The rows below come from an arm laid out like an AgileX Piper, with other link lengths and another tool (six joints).
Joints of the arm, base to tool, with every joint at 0 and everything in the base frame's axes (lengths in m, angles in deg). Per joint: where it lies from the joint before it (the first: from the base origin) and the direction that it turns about. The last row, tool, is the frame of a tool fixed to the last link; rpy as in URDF.
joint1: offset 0 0 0.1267 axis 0 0 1
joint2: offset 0 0 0 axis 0 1 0
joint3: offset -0.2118 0 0.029 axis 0 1 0
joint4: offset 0.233 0 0.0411 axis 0.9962 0 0.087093
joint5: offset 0 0 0 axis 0 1 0
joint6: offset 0.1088 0 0.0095 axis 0.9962 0 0.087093
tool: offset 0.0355 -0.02 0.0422 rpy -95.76 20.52 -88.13
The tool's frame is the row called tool.
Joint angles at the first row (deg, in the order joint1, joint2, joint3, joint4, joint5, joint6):
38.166 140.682 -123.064 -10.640 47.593 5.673
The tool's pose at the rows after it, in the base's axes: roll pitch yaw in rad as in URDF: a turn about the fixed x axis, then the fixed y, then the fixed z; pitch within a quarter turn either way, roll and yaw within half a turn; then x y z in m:
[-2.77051 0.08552 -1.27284 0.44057 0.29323 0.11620]
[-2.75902 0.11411 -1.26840 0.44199 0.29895 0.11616]
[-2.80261 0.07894 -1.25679 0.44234 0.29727 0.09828]
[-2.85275 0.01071 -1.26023 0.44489 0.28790 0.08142]
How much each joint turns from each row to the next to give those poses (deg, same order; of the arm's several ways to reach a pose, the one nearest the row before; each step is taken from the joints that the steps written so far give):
-0.466 0.002 -2.708 1.339 0.850 -0.019
0.135 1.160 -1.694 1.430 -0.689 -0.231
-0.191 2.502 -1.392 -0.193 1.774 -1.542
-0.498 2.555 -1.865 -2.401 3.292 -0.571

